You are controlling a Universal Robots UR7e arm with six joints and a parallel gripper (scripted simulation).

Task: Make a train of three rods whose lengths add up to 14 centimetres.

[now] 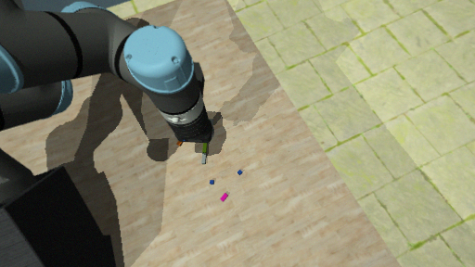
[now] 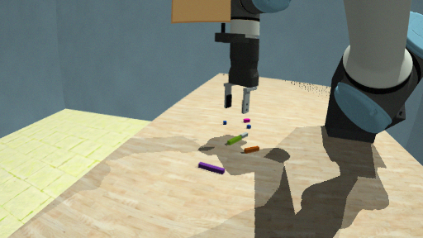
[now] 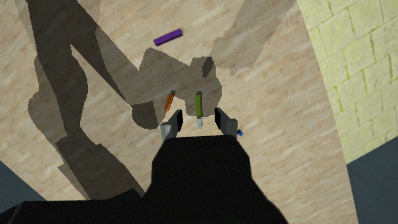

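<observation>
Right now my hand is 150 mm to the right of the purple rod, 100 mm above it and 30 mm short of it. Round my hand: orange rod 100 mm below, 50 mm behind, 40 mm to the left; then grey rod 100 mm below, 40 mm to the right, 20 mm behind; then lime rod 100 mm below.
</observation>
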